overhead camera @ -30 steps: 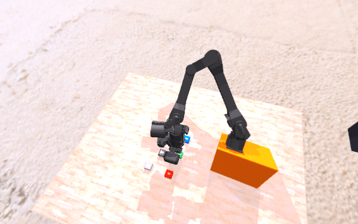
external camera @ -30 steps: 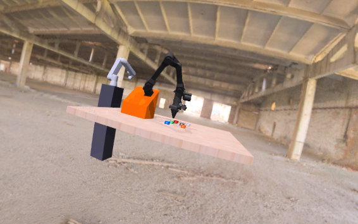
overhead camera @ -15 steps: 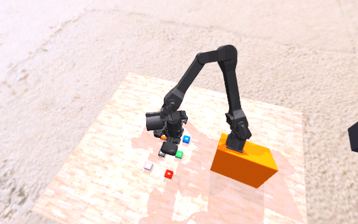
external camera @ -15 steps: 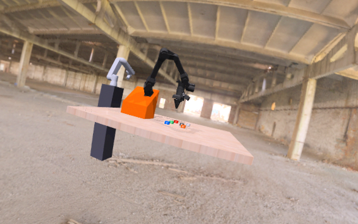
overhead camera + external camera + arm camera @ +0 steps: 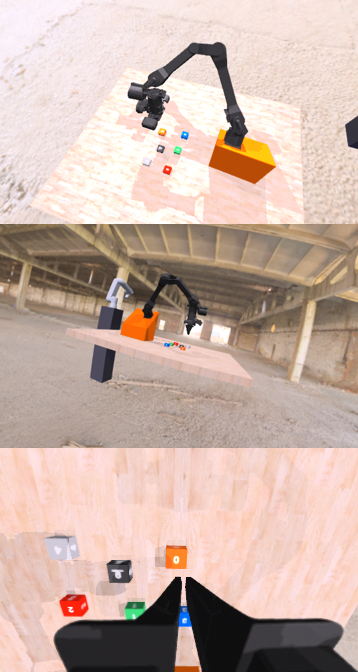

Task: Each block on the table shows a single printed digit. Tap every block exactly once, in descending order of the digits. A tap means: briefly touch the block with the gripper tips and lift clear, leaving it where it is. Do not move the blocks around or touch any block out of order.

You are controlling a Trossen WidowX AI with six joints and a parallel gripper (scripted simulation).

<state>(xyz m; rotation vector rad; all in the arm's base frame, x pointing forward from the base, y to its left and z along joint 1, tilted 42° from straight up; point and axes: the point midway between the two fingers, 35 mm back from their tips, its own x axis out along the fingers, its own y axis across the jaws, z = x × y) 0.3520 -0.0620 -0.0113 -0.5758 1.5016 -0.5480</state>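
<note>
Right now my gripper tip is 20 mm past the orange block and 110 mm above it. From my gripper tip the other things lie so: blue block (130 mm behind, 20 mm to the right, 110 mm below); then green block (130 mm behind, 70 mm to the left, 110 mm below); then dark grey block (40 mm behind, 90 mm to the left, 110 mm below).
</note>
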